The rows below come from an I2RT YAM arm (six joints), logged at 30 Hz.
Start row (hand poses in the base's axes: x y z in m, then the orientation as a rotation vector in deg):
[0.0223, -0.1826, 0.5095, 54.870, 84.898, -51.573]
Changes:
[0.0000, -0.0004, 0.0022, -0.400, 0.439, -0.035]
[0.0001, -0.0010, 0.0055, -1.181, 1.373, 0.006]
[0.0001, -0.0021, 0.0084, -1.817, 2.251, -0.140]
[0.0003, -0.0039, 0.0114, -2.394, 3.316, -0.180]
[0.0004, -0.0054, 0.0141, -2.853, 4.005, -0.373]
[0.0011, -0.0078, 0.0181, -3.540, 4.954, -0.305]
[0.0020, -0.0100, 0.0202, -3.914, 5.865, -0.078]
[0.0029, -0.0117, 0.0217, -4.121, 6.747, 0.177]
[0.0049, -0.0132, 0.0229, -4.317, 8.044, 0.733]
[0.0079, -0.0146, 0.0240, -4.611, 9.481, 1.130]
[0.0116, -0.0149, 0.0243, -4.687, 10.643, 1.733]
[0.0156, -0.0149, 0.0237, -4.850, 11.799, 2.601]
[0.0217, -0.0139, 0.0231, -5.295, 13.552, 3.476]
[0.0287, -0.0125, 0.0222, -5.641, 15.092, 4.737]
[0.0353, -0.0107, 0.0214, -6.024, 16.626, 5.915]
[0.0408, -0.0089, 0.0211, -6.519, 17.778, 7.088]
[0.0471, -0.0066, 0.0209, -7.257, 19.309, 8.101]
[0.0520, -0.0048, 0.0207, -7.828, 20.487, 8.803]
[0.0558, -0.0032, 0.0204, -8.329, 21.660, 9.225]
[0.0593, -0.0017, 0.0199, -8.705, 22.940, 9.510]
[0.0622, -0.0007, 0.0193, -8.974, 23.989, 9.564]
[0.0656, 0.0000, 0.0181, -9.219, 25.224, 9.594]
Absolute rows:
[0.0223, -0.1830, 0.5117, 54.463, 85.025, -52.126]
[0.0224, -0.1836, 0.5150, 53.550, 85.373, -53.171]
[0.0224, -0.1847, 0.5179, 52.909, 85.685, -54.221]
[0.0226, -0.1865, 0.5209, 52.156, 86.221, -55.266]
[0.0227, -0.1880, 0.5236, 51.738, 86.454, -56.120]
[0.0234, -0.1904, 0.5276, 50.844, 86.857, -57.086]
[0.0243, -0.1926, 0.5297, 50.059, 87.469, -57.708]
[0.0252, -0.1943, 0.5312, 49.381, 88.166, -58.182]
[0.0272, -0.1958, 0.5324, 48.308, 89.316, -58.672]
[0.0302, -0.1972, 0.5335, 47.230, 90.459, -59.423]
[0.0339, -0.1975, 0.5338, 46.238, 91.578, -59.712]
[0.0379, -0.1975, 0.5332, 44.956, 92.722, -59.849]
[0.0440, -0.1965, 0.5326, 43.211, 94.170, -60.508]
[0.0510, -0.1951, 0.5317, 41.288, 95.620, -60.674]
[0.0576, -0.1933, 0.5309, 39.391, 96.997, -60.911]
[0.0631, -0.1915, 0.5306, 37.562, 97.976, -60.992]
[0.0694, -0.1892, 0.5304, 35.512, 99.037, -61.561]
[0.0743, -0.1874, 0.5302, 33.987, 99.815, -62.053]
[0.0781, -0.1858, 0.5299, 32.740, 100.542, -62.711]
[0.0816, -0.1843, 0.5294, 31.644, 101.389, -63.455]
[0.0845, -0.1833, 0.5288, 30.917, 102.052, -64.180]
[0.0879, -0.1826, 0.5276, 30.134, 102.866, -65.014]

